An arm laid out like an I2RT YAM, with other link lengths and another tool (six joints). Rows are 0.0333 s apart.
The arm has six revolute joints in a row. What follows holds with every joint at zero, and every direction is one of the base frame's. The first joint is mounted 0.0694 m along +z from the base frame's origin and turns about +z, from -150 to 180 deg. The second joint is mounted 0.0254 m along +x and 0.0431 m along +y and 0.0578 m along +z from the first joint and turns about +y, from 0 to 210 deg. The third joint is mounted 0.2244 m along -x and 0.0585 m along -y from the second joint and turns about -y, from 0 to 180 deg. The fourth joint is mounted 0.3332 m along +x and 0.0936 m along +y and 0.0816 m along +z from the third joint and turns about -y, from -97 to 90 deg. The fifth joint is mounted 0.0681 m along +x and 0.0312 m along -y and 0.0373 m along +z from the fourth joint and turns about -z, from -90 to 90 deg. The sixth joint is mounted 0.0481 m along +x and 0.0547 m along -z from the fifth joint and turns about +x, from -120 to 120 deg. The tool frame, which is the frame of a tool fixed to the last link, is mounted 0.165 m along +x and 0.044 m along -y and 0.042 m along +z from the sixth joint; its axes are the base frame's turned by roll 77.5, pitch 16.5 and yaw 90 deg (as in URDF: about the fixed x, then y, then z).
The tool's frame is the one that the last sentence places.
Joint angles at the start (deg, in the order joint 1, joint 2, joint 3, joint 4, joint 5, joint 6):
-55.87 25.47 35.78 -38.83 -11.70 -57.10
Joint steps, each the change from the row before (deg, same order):
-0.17 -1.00 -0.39 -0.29 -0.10 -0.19
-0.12 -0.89 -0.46 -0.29 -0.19 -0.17
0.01 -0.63 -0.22 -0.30 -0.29 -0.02
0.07 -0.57 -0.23 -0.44 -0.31 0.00
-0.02 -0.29 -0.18 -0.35 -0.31 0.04
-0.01 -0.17 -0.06 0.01 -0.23 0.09
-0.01 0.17 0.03 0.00 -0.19 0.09
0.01 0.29 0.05 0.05 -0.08 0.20
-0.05 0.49 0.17 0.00 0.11 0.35
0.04 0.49 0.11 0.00 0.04 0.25
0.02 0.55 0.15 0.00 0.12 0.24
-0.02 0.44 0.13 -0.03 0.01 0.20
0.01 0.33 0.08 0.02 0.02 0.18
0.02 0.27 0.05 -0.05 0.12 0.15
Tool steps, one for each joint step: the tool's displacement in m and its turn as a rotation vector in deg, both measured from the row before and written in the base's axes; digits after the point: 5 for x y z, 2 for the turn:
-0.00190 0.00170 0.00127 -0.36 -0.10 0.01
-0.00124 0.00191 -0.00014 -0.18 -0.05 0.13
-0.00024 0.00239 0.00059 -0.03 -0.16 0.28
0.00003 0.00280 -0.00054 0.16 -0.07 0.34
0.00003 0.00163 -0.00140 0.31 -0.01 0.23
0.00027 0.00079 0.00064 0.02 -0.21 0.15
0.00058 0.00007 -0.00067 0.23 -0.05 0.12
0.00052 -0.00051 -0.00105 0.31 -0.04 -0.01
-0.00015 -0.00172 -0.00144 0.47 0.02 -0.31
0.00052 -0.00101 -0.00202 0.47 0.08 -0.11
0.00030 -0.00141 -0.00206 0.46 0.13 -0.20
0.00024 -0.00103 -0.00165 0.41 0.08 -0.13
0.00029 -0.00077 -0.00123 0.30 0.03 -0.10
-0.00003 -0.00076 -0.00151 0.29 0.12 -0.16

